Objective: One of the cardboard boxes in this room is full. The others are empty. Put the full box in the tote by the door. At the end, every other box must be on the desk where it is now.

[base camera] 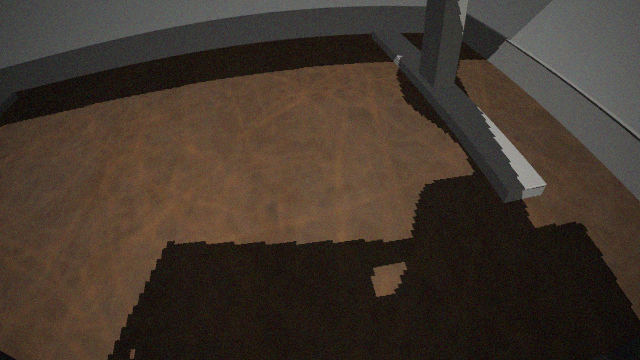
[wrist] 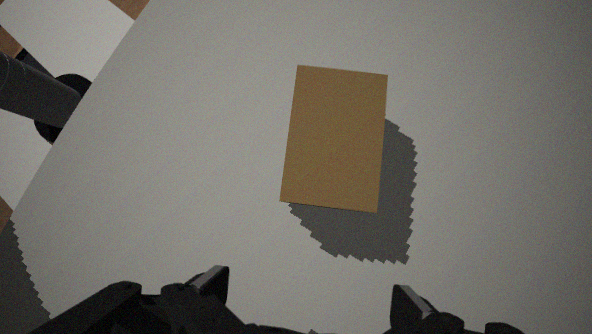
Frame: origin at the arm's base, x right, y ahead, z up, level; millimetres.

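Where they show: gripper, between the fingertips: (wrist: 308,294); arm's base, origin of its link: (wrist: 64,107).
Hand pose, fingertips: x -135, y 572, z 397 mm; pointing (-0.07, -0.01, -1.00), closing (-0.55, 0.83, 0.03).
Things, the pixels of their top centre, and the offset from my fingertips. "*": a spot on its surface instead. Level surfaces: height alone.
- cardboard box, centre of its top: (wrist: 335,135) dx -81, dy -43, dz -24 mm
- pale grey desk top, height of its surface: dz -74 mm
- grey desk leg, a spot on its surface: (base camera: 440,45) * dx +384, dy +157, dz -670 mm
- long foot, a spot on its surface: (base camera: 465,120) * dx +411, dy +35, dz -769 mm
- brown floor, height of its surface: dz -794 mm
A cardboard box (wrist: 334,139), a plain tan rectangle seen from above, sits on the pale grey desk top (wrist: 200,150) in the wrist view, right of the middle, turned slightly. Its shadow falls to its right and below it. My gripper (wrist: 308,294) is open with nothing between its fingers. Its fingertips show at the bottom of the wrist view, apart from the box, which lies beyond them. Whether the box is full cannot be told. The tote, the door and other boxes do not show in these views.
In the base camera view a grey desk leg (base camera: 440,45) rises from a long foot (base camera: 465,120) on the brown floor (base camera: 250,160), near the walls. A dark shadow covers the lower floor. In the wrist view a dark tube-like part (wrist: 37,90) shows beyond the desk's left edge.
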